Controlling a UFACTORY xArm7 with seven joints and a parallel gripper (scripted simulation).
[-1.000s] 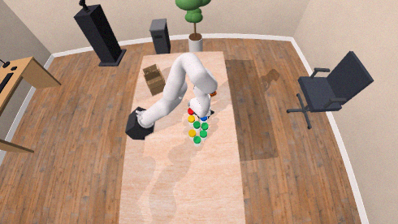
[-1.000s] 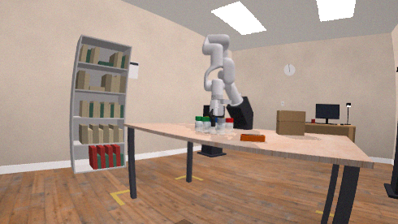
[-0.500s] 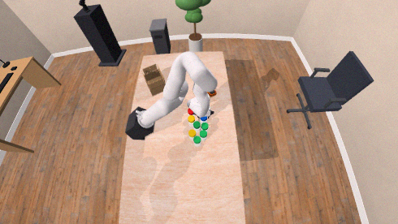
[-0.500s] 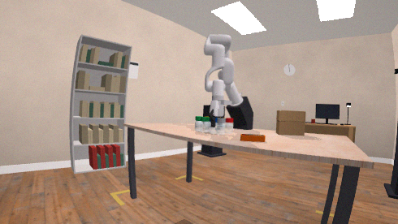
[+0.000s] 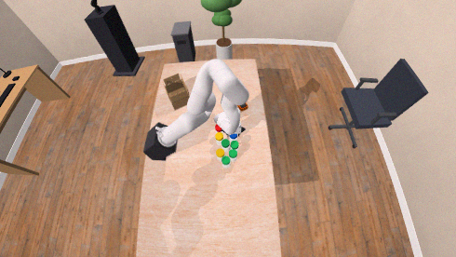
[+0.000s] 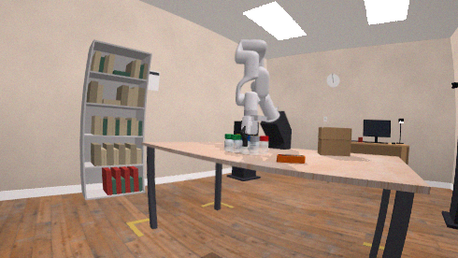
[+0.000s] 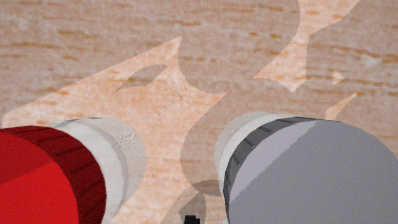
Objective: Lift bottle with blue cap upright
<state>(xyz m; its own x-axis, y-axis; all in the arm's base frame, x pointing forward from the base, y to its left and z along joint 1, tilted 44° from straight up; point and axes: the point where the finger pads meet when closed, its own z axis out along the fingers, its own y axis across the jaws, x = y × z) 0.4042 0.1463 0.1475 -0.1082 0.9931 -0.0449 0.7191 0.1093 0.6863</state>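
Now: the blue-capped bottle 20 mm to the right of my hand and 10 mm below it. The rest, counted from my hand: red-capped bottle 100 mm behind, 20 mm to the left, 10 mm below; then grey-capped bottle 40 mm to the left, 10 mm below.
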